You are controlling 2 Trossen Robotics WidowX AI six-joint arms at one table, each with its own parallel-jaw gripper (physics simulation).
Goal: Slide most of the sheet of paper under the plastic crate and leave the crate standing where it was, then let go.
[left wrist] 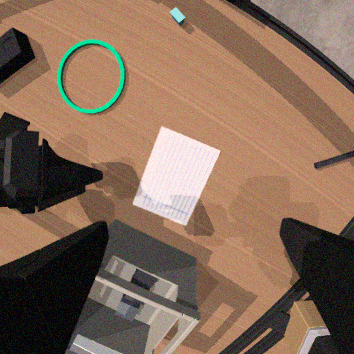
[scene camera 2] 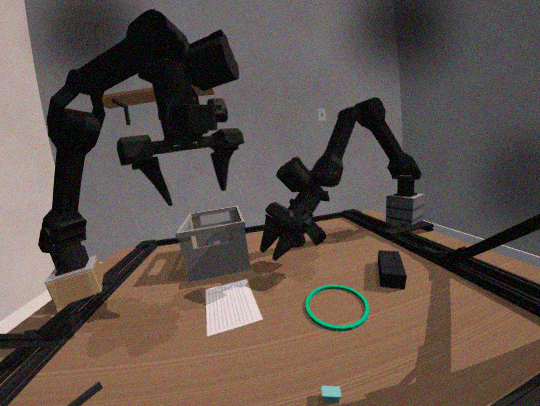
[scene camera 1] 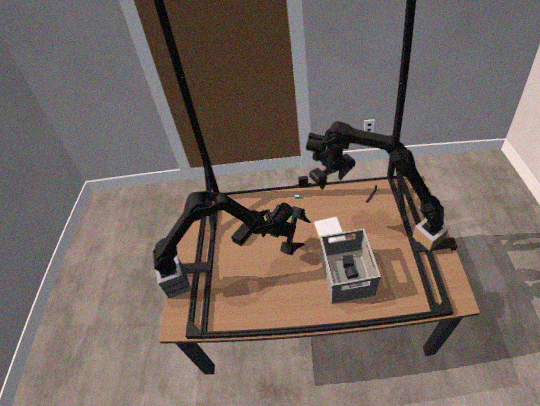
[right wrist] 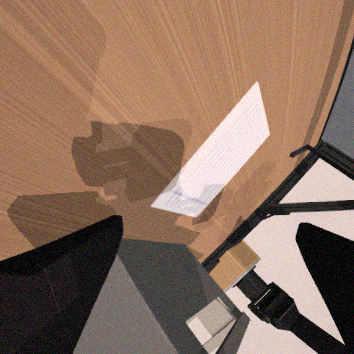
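The white lined sheet of paper (scene camera 1: 328, 226) (scene camera 2: 232, 307) (left wrist: 177, 175) (right wrist: 220, 155) lies flat on the table beside the crate, with a narrow gap of table between them in scene camera 2 and the left wrist view. The grey plastic crate (scene camera 1: 356, 291) (scene camera 2: 218, 257) (left wrist: 150, 245) (right wrist: 160, 260) stands upright, with dark objects inside. My left gripper (scene camera 1: 332, 181) (scene camera 2: 196, 196) (left wrist: 194, 228) is open and empty, high above the table. My right gripper (scene camera 1: 305, 233) (scene camera 2: 269, 253) (right wrist: 210, 228) is open and empty, beside the crate and lower than the left one.
A green ring (scene camera 2: 337, 328) (left wrist: 123, 75) and a black box (scene camera 1: 242, 233) (scene camera 2: 391, 270) (left wrist: 15, 52) lie away from the paper. A small turquoise block (scene camera 1: 296, 196) (scene camera 2: 331, 393) (left wrist: 177, 15) and a thin black rod (scene camera 1: 371, 194) (left wrist: 334, 160) are farther off. Black frame rails border the table.
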